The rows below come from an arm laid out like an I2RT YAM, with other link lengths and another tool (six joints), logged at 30 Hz.
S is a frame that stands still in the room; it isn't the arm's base.
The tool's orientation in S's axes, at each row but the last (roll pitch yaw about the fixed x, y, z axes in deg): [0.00, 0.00, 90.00]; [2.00, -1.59, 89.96]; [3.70, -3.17, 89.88]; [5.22, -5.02, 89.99]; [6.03, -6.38, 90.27]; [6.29, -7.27, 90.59]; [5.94, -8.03, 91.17]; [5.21, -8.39, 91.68]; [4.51, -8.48, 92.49]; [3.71, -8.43, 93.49]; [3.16, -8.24, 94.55]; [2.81, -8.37, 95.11]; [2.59, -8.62, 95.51]
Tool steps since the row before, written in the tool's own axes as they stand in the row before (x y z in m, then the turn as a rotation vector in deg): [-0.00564, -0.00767, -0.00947, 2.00, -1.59, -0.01]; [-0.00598, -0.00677, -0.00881, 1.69, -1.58, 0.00]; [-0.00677, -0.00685, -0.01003, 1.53, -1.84, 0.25]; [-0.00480, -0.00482, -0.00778, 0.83, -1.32, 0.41]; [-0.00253, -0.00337, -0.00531, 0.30, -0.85, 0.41]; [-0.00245, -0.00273, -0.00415, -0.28, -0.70, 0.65]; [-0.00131, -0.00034, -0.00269, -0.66, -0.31, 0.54]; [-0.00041, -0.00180, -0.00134, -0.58, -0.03, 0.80]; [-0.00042, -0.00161, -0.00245, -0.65, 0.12, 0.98]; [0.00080, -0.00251, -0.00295, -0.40, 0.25, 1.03]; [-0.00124, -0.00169, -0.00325, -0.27, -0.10, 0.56]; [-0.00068, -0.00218, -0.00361, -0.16, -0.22, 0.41]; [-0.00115, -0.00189, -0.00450, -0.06, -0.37, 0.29]
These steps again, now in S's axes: [0.00767, -0.00564, -0.00947, 1.59, 2.00, -0.01]; [0.00645, -0.00573, -0.00920, 1.58, 1.69, -0.01]; [0.00618, -0.00619, -0.01081, 1.86, 1.52, 0.22]; [0.00409, -0.00407, -0.00857, 1.35, 0.80, 0.36]; [0.00280, -0.00188, -0.00588, 0.89, 0.27, 0.35]; [0.00228, -0.00185, -0.00470, 0.77, -0.34, 0.53]; [0.00008, -0.00092, -0.00287, 0.38, -0.72, 0.41]; [0.00168, -0.00014, -0.00154, 0.12, -0.69, 0.70]; [0.00141, 0.00002, -0.00260, -0.01, -0.79, 0.88]; [0.00223, 0.00139, -0.00296, -0.15, -0.56, 0.97]; [0.00156, -0.00063, -0.00348, 0.16, -0.34, 0.51]; [0.00200, 0.00005, -0.00377, 0.26, -0.19, 0.37]; [0.00172, -0.00029, -0.00470, 0.39, -0.06, 0.26]
